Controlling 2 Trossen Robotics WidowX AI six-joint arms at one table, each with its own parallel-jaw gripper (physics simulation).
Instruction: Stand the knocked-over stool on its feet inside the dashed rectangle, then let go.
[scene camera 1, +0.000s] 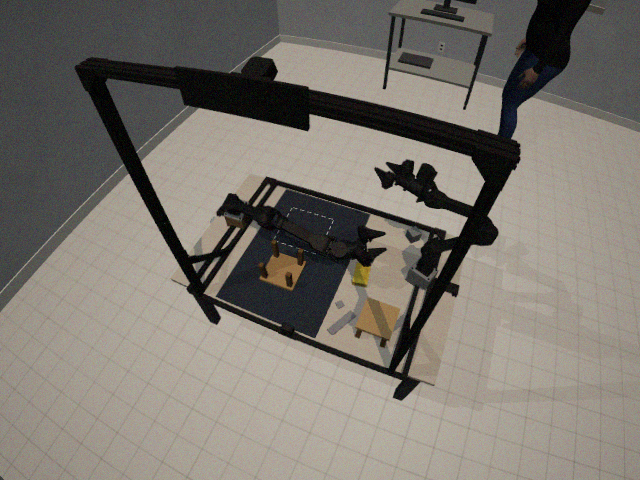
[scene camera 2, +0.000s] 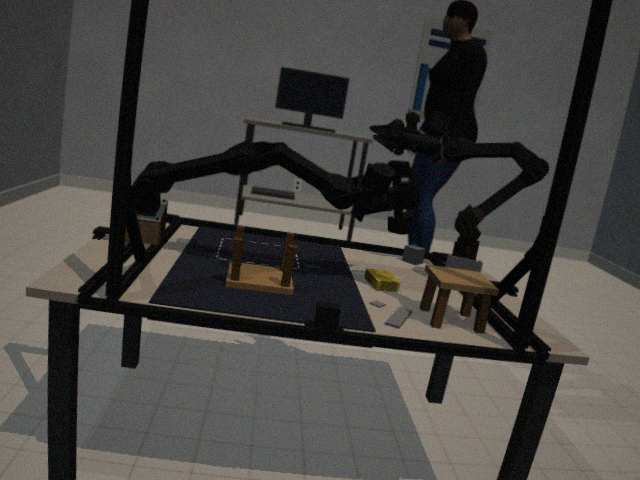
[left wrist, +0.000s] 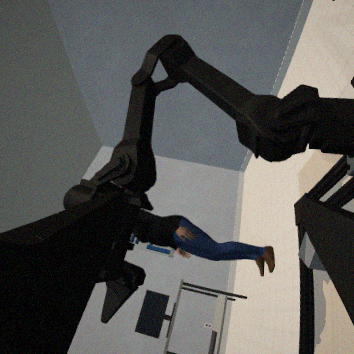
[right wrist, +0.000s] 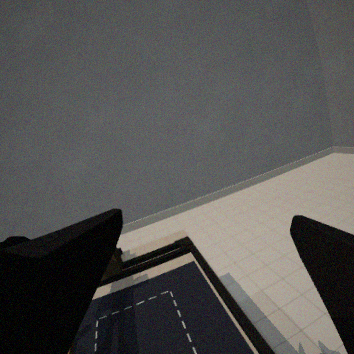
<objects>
The left gripper shows in scene camera 1, in scene camera 2 and in the left wrist view (214, 202); in the right wrist view it is out of frame. The right gripper shows in scene camera 1 (380, 165), in scene camera 2, in the left wrist view and in the right wrist view (206, 220). One and the same spot on the right gripper: (left wrist: 117, 291) is (scene camera 2: 390, 143). One and the same spot on the left gripper: (scene camera 2: 409, 215) is (scene camera 1: 373, 255).
</objects>
